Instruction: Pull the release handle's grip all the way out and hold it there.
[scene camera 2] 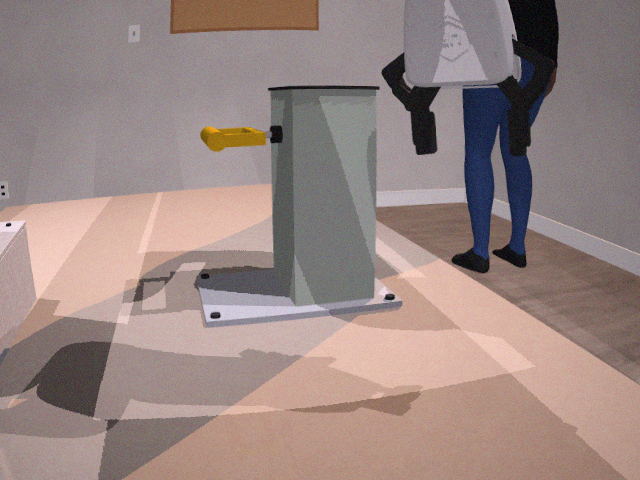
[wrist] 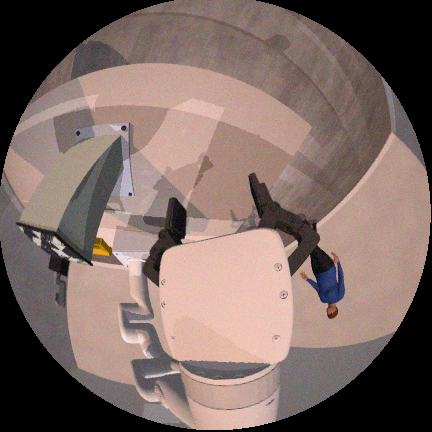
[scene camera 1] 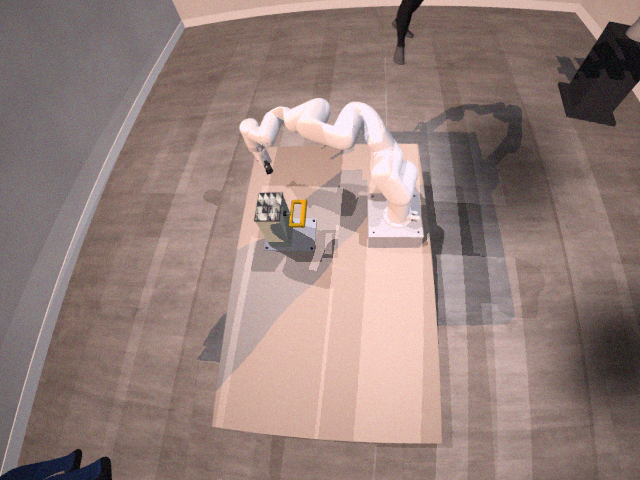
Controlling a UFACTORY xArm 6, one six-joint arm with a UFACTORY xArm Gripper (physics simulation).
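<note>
The release handle's yellow grip (scene camera 1: 297, 224) (scene camera 2: 242, 139) (wrist: 102, 247) is a rectangular loop. It sticks out sideways from the upper part of a grey-green post (scene camera 1: 273, 228) (scene camera 2: 333, 206) (wrist: 70, 185). A short stretch of thin grey stem shows between the grip and a black collar (scene camera 2: 276, 134) on the post. The post hides part of the grip in the wrist view. My gripper (scene camera 1: 267, 167) (scene camera 2: 472, 152) (wrist: 213, 192) is open, its two black fingers wide apart with nothing between them. It hangs clear of the post and grip, on the far side of the post in the first scene view.
The post stands on a bolted plate (scene camera 2: 248, 312) (wrist: 127, 170) on a pale tabletop or mat (scene camera 1: 387, 361). My arm's base block (scene camera 1: 395, 240) stands on the grip's side of the post. A person (scene camera 2: 478, 180) (wrist: 330, 280) stands in the background. A dark object (scene camera 1: 594, 90) is at the upper right.
</note>
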